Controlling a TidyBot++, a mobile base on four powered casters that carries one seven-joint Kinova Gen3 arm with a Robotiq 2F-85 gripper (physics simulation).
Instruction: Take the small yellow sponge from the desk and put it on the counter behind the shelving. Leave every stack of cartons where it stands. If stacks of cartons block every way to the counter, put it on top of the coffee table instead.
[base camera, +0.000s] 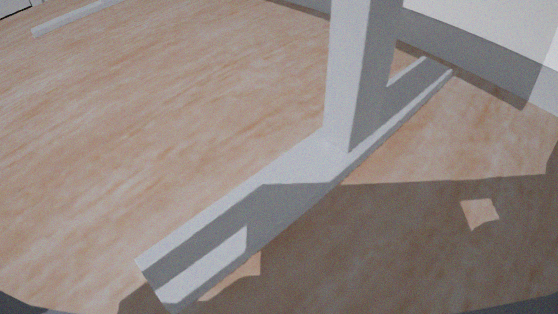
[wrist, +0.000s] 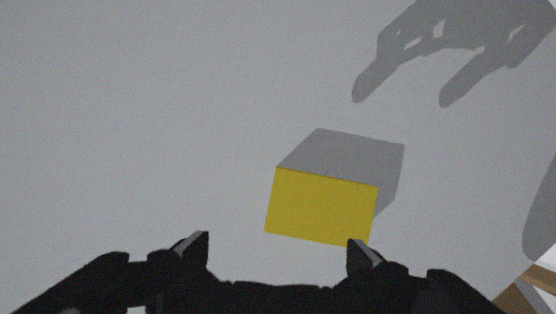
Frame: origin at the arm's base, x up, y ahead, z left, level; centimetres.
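Seen in the pictures: gripper, fingertip midpoint: (wrist: 277, 250).
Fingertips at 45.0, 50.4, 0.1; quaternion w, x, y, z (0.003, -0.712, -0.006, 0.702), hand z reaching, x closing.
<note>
Offsets run from my fingertips to a thing's top centre, as dx, dy, dz. "spot": to the spot under its first point. Level surfaces: height alone.
The yellow sponge {-8.2, +1.1, -4.1} (wrist: 320, 206) lies on the pale grey desk top {dx -12.6} (wrist: 125, 125) in the wrist view, its shadow falling behind it and to its right. My gripper (wrist: 277, 250) is open, with its fingers wide apart and nothing between them. It points down at the desk from above the sponge. The sponge lies just past the fingertips and toward the right finger, whose tip covers its lower right corner in the view. The counter, the shelving, the cartons and the coffee table do not show in either view.
In the base camera view a desk leg {spot: -69.9, -8.4, -7.4} (base camera: 345, 75) stands on a long foot (base camera: 295, 160) on the wooden floor {dx -84.7} (base camera: 150, 110), close in front of the base. A second foot (base camera: 65, 19) shows at the upper left. A wall (base camera: 490, 30) rises at the upper right.
</note>
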